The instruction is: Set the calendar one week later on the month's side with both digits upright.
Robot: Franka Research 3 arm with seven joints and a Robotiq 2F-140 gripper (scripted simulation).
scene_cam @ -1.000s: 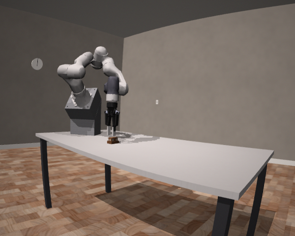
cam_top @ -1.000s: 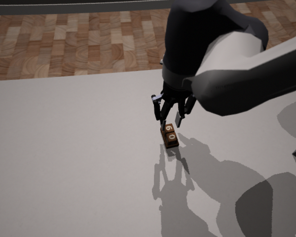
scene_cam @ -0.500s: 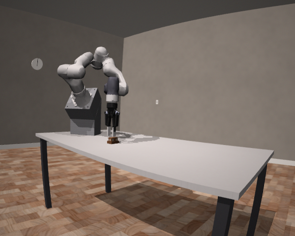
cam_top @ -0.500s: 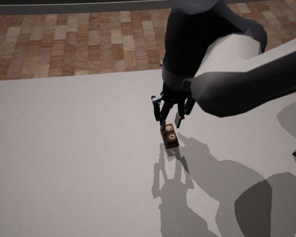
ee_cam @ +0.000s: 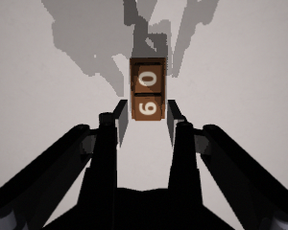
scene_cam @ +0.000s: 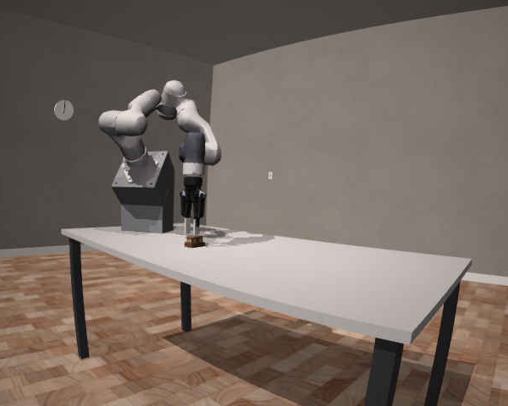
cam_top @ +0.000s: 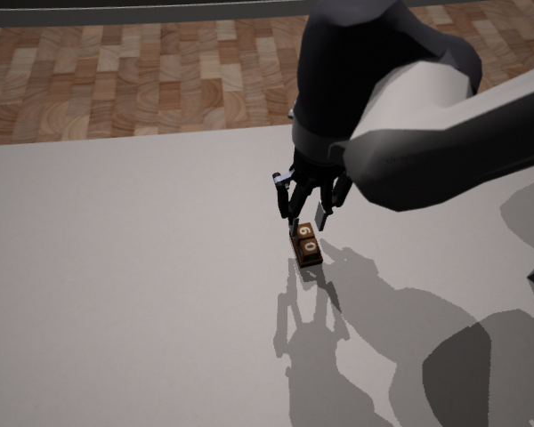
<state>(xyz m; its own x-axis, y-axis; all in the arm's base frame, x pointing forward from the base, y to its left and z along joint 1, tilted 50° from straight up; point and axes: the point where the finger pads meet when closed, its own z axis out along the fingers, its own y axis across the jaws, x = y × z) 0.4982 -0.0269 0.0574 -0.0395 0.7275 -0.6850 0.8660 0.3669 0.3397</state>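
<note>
Now: the cube 6 cm below my hand.
</note>
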